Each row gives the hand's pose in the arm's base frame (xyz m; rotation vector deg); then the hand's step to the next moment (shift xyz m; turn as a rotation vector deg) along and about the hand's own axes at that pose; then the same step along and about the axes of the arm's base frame.
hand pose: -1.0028 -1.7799 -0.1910 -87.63 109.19 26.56
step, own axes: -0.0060 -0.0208 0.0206 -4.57 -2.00 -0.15
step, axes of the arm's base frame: 0.0260 0.0120 -0.0086 2.40 2.73 3.42
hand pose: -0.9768 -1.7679 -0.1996 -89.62 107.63 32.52
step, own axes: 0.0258 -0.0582 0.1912 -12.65 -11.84 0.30
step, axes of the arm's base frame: 0.0900 0.0986 -0.1509 12.95 6.74 9.34
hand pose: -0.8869 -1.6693 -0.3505 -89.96 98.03 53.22
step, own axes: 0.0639 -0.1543 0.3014 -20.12 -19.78 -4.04
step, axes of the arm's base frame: 0.1444 0.2094 -0.2325 21.59 6.92 17.28
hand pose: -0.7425 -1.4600 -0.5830 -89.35 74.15 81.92
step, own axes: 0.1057 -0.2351 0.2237 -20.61 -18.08 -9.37
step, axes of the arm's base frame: 0.1393 0.2532 -0.1817 21.77 1.60 19.05
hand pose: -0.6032 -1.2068 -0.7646 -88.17 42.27 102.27
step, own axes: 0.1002 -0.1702 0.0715 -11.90 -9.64 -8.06
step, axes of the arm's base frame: 0.0799 0.1732 -0.0879 13.58 -1.63 10.60
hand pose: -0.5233 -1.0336 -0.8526 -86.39 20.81 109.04
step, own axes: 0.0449 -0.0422 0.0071 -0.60 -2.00 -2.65
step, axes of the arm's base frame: 0.0175 0.0500 -0.0322 3.36 -0.30 0.16
